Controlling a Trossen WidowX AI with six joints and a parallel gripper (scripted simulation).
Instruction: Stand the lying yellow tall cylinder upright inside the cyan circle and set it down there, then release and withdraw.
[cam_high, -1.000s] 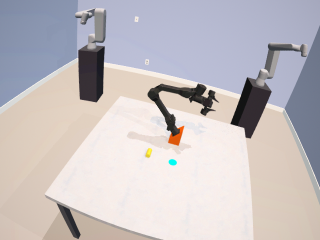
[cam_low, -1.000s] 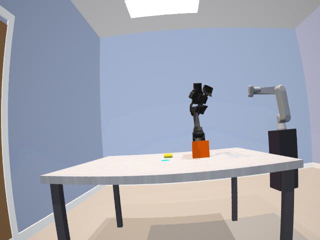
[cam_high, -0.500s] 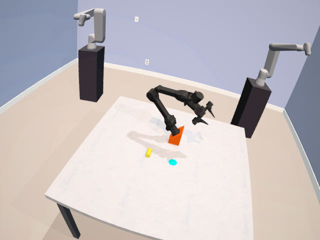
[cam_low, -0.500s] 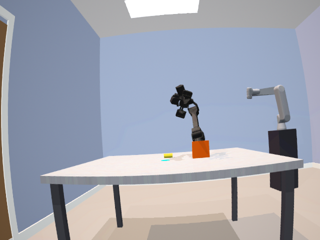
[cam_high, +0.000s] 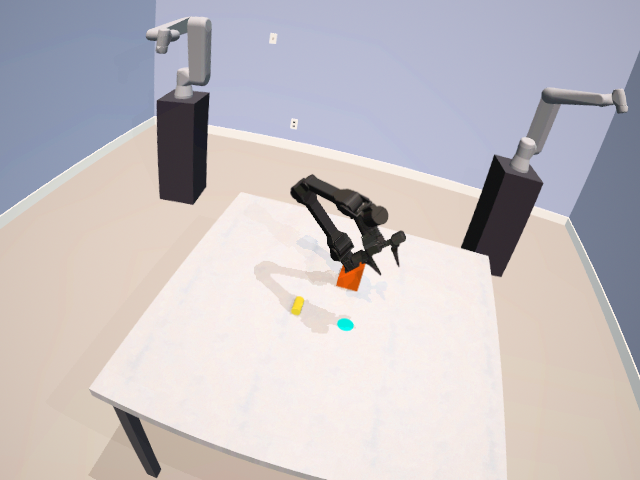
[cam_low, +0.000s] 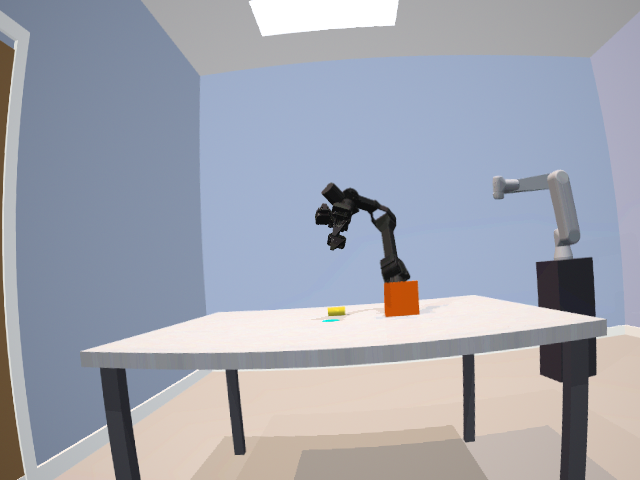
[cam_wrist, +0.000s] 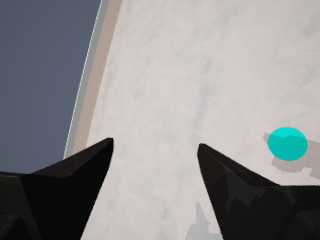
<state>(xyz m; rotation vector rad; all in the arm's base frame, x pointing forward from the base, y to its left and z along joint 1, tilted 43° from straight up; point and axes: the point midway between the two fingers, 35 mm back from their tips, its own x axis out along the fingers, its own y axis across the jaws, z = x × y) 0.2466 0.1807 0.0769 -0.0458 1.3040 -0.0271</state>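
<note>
Now: gripper tip 2 cm past the yellow tall cylinder, 28 cm to the left of it and 25 cm above it. Round my gripper tip: cyan circle 2 cm ahead, 10 cm to the right, 26 cm below.
</note>
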